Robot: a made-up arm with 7 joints. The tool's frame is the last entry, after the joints. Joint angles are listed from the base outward. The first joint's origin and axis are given. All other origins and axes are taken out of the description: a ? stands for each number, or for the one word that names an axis. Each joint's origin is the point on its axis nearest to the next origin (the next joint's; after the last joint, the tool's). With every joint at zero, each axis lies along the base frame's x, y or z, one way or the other. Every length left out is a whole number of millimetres.
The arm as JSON. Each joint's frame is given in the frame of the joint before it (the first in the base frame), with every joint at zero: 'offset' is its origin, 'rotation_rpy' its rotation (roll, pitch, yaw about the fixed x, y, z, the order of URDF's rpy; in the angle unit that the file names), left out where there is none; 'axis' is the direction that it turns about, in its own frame. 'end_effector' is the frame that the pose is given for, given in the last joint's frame.
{
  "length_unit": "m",
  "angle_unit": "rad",
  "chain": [
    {
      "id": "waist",
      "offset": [
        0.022,
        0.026,
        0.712
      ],
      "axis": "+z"
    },
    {
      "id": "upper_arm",
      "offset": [
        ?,
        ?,
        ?
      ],
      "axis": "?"
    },
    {
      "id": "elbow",
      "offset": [
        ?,
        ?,
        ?
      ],
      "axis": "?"
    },
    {
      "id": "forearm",
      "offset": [
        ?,
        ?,
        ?
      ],
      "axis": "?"
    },
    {
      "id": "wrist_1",
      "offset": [
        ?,
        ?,
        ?
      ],
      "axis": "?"
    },
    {
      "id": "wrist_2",
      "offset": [
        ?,
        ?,
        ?
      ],
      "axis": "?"
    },
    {
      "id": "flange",
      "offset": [
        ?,
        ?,
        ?
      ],
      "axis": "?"
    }
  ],
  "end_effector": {
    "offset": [
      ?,
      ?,
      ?
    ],
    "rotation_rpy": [
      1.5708,
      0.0,
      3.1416
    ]
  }
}
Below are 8 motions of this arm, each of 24 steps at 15 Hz.
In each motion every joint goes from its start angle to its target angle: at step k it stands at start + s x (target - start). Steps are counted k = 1, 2, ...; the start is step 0. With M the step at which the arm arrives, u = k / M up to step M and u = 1 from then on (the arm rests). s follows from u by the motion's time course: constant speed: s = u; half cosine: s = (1 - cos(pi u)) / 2; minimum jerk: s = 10 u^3 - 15 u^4 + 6 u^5.
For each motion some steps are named. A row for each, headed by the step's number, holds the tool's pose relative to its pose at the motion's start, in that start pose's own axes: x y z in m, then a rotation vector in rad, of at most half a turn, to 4 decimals.
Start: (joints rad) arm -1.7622 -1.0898 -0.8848 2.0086 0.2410 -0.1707 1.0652
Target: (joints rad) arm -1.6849 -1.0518 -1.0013 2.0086 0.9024 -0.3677 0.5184
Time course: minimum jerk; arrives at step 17
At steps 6, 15, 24:
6: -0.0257 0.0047 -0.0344 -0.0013 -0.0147 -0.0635
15: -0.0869 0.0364 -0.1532 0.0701 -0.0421 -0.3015
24: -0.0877 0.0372 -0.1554 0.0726 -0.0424 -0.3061

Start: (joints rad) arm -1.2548 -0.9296 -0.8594 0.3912 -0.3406 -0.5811 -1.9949
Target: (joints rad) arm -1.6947 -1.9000 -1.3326 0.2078 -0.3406 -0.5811 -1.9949
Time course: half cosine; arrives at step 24
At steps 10, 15, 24:
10: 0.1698 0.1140 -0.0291 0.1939 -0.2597 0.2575
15: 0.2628 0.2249 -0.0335 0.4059 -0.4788 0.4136
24: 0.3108 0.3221 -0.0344 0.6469 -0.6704 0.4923

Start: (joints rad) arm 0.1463 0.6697 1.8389 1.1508 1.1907 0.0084 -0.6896
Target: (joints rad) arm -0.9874 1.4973 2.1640 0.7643 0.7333 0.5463 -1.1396
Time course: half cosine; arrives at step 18
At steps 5, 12, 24:
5: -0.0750 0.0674 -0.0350 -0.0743 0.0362 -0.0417
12: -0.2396 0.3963 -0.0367 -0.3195 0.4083 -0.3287
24: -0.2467 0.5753 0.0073 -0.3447 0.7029 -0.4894

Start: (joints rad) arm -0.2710 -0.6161 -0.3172 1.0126 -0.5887 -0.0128 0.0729
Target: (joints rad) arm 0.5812 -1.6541 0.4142 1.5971 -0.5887 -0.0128 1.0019
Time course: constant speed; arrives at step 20
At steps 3, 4, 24:
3: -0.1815 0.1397 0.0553 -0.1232 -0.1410 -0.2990
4: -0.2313 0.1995 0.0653 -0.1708 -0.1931 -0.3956
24: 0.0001 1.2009 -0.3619 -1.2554 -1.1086 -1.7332

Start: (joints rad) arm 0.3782 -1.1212 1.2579 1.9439 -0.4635 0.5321 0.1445
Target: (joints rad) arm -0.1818 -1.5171 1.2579 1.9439 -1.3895 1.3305 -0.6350
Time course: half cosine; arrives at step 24
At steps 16, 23, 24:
16: 0.2304 -0.1815 0.1983 0.5933 1.4819 0.8624
23: 0.3118 -0.2113 0.2424 0.8239 1.8724 1.1672
24: 0.3132 -0.2116 0.2432 0.8283 1.8785 1.1725

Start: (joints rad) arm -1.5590 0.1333 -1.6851 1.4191 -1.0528 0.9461 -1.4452
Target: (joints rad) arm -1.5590 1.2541 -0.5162 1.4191 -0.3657 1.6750 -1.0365
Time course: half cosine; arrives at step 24
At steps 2, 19, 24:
2: -0.0112 0.0153 -0.0085 0.0037 0.0043 0.0039
19: -0.8989 0.2581 0.2701 -0.2742 0.5940 0.3472
24: -0.9607 0.2154 0.3856 -0.3632 0.6842 0.4389

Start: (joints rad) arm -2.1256 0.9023 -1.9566 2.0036 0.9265 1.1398 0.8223
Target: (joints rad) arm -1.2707 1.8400 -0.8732 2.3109 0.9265 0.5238 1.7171
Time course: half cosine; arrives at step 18
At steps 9, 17, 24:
9: 0.9090 0.0388 0.0471 -0.2346 0.3838 0.4461
17: 1.4308 0.1688 -0.5548 -0.1026 0.6077 0.8763
24: 1.4338 0.1694 -0.5660 -0.0976 0.6098 0.8809

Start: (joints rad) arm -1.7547 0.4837 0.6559 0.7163 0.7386 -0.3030 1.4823
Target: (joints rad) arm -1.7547 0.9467 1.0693 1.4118 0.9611 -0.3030 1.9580
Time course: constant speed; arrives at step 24
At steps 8, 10, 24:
8: 0.1289 -0.0179 -0.0048 0.0354 -0.2731 0.1773
10: 0.1604 -0.0184 -0.0051 0.0513 -0.3494 0.2209
24: 0.3499 0.0150 0.0270 0.2298 -0.9656 0.4930

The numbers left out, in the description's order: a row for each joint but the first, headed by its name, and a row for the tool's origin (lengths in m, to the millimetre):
upper_arm: xyz 0.027 0.0 0.0, axis +y
elbow: xyz 0.001 0.0 0.28, axis +z
forearm: xyz 0.096 0.024 0.0, axis -y
wrist_1: xyz 0.128 0.0 -0.56, axis -z
wrist_2: xyz 0.005 -0.058 0.0, axis +y
flange: xyz 0.113 0.0 -0.134, axis -z
tool: xyz 0.021 -0.005 0.0

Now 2 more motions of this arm.
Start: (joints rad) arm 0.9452 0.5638 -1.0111 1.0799 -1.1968 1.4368 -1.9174
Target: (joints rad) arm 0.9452 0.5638 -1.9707 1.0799 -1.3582 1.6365 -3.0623
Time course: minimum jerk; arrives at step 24
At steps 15, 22, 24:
15: -0.0300 -0.4313 0.3177 -0.3893 0.5857 -0.6569
22: -0.1081 -0.5339 0.4692 -0.3833 0.7766 -0.9962
24: -0.1099 -0.5354 0.4722 -0.3822 0.7798 -1.0028

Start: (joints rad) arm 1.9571 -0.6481 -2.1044 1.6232 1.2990 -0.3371 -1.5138
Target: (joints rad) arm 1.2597 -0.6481 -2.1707 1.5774 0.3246 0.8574 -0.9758
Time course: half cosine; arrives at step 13
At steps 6, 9, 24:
6: -0.0761 -0.0182 -0.2142 -0.2081 0.1033 0.0188
9: -0.0754 0.0245 -0.3793 -0.2969 0.1466 0.2668
24: -0.0460 0.0785 -0.4819 -0.3024 0.1177 0.5011

